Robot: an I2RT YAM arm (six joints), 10 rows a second.
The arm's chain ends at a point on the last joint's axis. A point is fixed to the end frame.
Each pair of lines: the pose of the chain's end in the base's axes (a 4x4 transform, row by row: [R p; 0 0 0 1], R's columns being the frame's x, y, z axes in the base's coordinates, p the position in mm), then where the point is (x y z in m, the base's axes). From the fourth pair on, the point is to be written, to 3 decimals.
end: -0.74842, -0.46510, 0.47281, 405.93; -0.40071, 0.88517, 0.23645, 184.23; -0.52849, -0.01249, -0.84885, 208.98; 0, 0, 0, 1
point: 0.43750 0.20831 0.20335
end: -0.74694, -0.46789, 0.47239, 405.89; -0.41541, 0.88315, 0.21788, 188.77; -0.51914, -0.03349, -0.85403, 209.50; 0, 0, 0, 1
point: 0.43739 0.21281 0.20331
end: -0.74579, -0.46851, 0.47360, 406.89; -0.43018, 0.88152, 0.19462, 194.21; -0.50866, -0.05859, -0.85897, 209.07; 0, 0, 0, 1
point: 0.43838 0.21809 0.20227
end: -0.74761, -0.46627, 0.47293, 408.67; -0.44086, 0.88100, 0.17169, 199.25; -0.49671, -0.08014, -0.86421, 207.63; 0, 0, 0, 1
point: 0.440 0.223 0.200
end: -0.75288, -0.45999, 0.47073, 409.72; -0.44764, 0.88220, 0.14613, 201.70; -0.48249, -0.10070, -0.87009, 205.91; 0, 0, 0, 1
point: 0.441 0.225 0.198
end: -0.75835, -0.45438, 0.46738, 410.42; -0.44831, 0.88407, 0.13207, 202.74; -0.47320, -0.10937, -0.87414, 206.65; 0, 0, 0, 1
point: 0.442 0.226 0.198
